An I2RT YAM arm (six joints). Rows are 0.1 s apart.
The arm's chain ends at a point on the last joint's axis. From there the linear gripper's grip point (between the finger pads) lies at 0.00 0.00 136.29 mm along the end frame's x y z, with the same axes.
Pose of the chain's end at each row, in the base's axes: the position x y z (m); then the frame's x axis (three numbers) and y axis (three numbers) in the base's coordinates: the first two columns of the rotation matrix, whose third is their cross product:
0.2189 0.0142 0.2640 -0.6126 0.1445 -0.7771 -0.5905 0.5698 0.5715
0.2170 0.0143 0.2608 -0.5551 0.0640 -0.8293 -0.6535 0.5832 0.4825
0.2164 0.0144 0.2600 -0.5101 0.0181 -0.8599 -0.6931 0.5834 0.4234
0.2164 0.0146 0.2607 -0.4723 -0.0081 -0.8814 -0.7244 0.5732 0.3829
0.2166 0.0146 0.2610 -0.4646 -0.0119 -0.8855 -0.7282 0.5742 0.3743
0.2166 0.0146 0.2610 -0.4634 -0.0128 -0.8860 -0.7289 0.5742 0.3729
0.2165 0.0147 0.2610 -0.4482 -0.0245 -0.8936 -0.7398 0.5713 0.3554
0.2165 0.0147 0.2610 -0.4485 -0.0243 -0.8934 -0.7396 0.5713 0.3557
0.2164 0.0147 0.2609 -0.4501 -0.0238 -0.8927 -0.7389 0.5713 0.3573
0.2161 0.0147 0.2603 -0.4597 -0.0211 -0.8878 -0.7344 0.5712 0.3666
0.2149 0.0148 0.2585 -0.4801 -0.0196 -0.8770 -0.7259 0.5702 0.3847
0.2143 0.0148 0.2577 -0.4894 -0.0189 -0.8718 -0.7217 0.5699 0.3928
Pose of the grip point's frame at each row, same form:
0.2905 0.1245 0.2281 -0.6126 0.1445 -0.7771 -0.5905 0.5698 0.5715
0.2871 0.1247 0.2224 -0.5551 0.0640 -0.8293 -0.6535 0.5832 0.4825
0.2858 0.1251 0.2212 -0.5101 0.0181 -0.8599 -0.6931 0.5834 0.4234
0.2848 0.1263 0.2230 -0.4723 -0.0081 -0.8814 -0.7244 0.5732 0.3829
0.2853 0.1262 0.2235 -0.4646 -0.0119 -0.8855 -0.7282 0.5742 0.3743
0.2853 0.1262 0.2235 -0.4634 -0.0128 -0.8860 -0.7289 0.5742 0.3729
0.2849 0.1265 0.2236 -0.4482 -0.0245 -0.8936 -0.7398 0.5713 0.3554
0.2849 0.1265 0.2236 -0.4485 -0.0243 -0.8934 -0.7396 0.5713 0.3557
0.2847 0.1265 0.2235 -0.4501 -0.0238 -0.8927 -0.7389 0.5713 0.3573
0.2842 0.1265 0.2224 -0.4597 -0.0211 -0.8878 -0.7344 0.5712 0.3666
0.2820 0.1267 0.2193 -0.4801 -0.0196 -0.8770 -0.7259 0.5702 0.3847
0.2810 0.1268 0.2178 -0.4894 -0.0189 -0.8718 -0.7217 0.5699 0.3928

